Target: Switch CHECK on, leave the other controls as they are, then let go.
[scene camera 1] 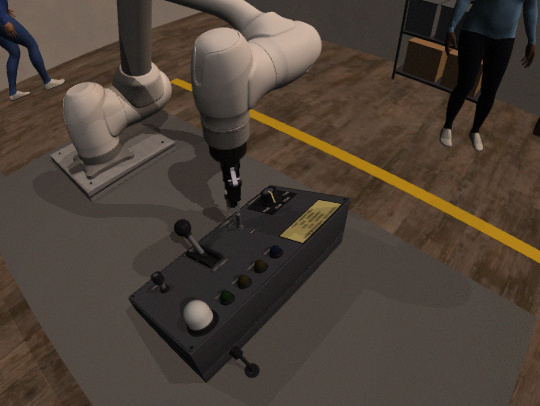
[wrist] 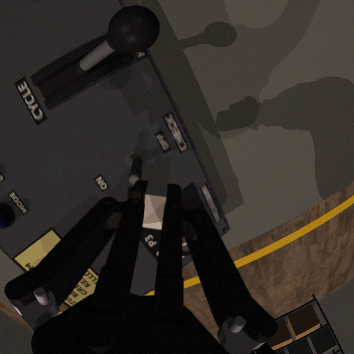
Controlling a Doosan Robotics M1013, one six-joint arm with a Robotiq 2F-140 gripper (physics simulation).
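Where they show: gripper, fingertip midpoint: (scene camera 1: 233, 210) (wrist: 160, 170); arm's base at its link origin: (scene camera 1: 103, 158).
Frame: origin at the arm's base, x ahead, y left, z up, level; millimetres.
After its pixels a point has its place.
The dark control console (scene camera 1: 185, 279) {x 670, y -76, z 64 mm} (wrist: 75, 145) {x 683, y 68, z 75 mm} lies on the table. The CHECK toggle (scene camera 1: 238, 220) {x 636, y 111, z 87 mm} (wrist: 134, 171) {x 630, y 109, z 101 mm} is a small metal lever between the OFF label (wrist: 162, 141) {x 599, y 112, z 41 mm} and the ON label (wrist: 101, 182) {x 677, y 119, z 75 mm}; its tip points toward the camera in the wrist view, and I cannot tell clearly which way it leans. The CHECK label (wrist: 175, 132) {x 581, y 110, z 34 mm} is beside OFF. My gripper (scene camera 1: 233, 203) {x 607, y 121, z 94 mm} (wrist: 160, 170) {x 607, y 121, z 94 mm} is shut with nothing between its fingers. It is just above and behind the toggle in the scene view; one fingertip appears close to the toggle's tip, and contact cannot be told.
The CYCLE lever's black ball (scene camera 1: 183, 228) {x 595, y -14, z 125 mm} (wrist: 134, 29) {x 581, y -6, z 132 mm} rises beside the toggle. A rotary selector (scene camera 1: 270, 196) {x 632, y 223, z 88 mm} is on the other side, near a yellow label plate (scene camera 1: 311, 221) {x 782, y 207, z 123 mm}. A small joystick (scene camera 1: 158, 278) {x 651, y -126, z 99 mm}, a white dome (scene camera 1: 198, 315) {x 813, y -125, z 165 mm} and several coloured buttons are farther along the console.
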